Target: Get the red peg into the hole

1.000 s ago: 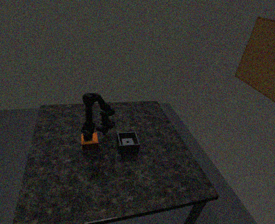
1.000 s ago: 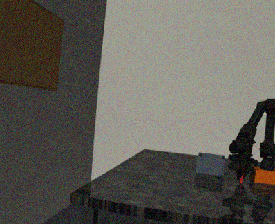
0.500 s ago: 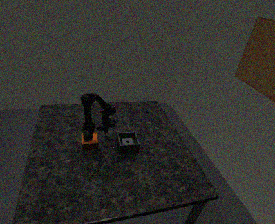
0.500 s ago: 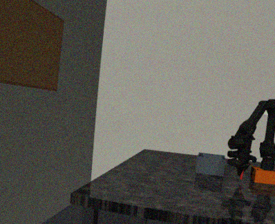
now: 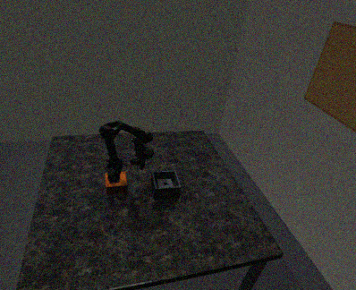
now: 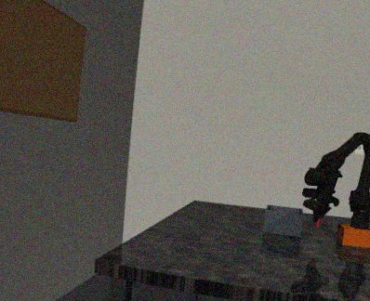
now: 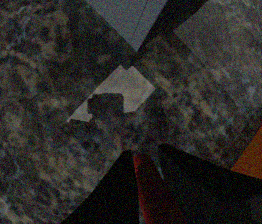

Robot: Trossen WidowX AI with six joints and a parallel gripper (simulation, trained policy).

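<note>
Right now the grey box is 16 cm to the right of my gripper tip, 9 cm ahead of it and 6 cm below it. Also, from my gripper tip: red peg (2 cm above, 1 cm to the left, 1 cm behind).
</note>
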